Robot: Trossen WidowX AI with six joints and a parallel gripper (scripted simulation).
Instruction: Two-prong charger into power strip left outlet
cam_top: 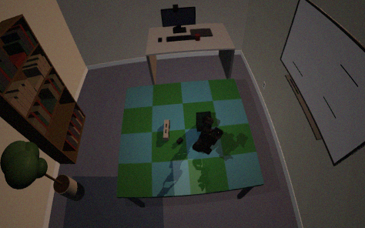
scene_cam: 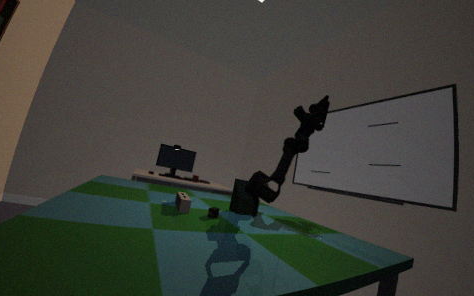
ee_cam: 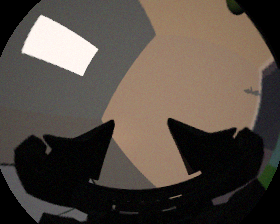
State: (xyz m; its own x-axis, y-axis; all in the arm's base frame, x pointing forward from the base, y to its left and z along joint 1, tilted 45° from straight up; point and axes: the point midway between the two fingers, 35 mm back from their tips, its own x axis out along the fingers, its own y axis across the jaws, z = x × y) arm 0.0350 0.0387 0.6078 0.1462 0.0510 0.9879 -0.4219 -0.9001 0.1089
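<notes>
The dark charger is 530 mm below my gripper tip, 310 mm to the right of it and 260 mm ahead of it.
</notes>
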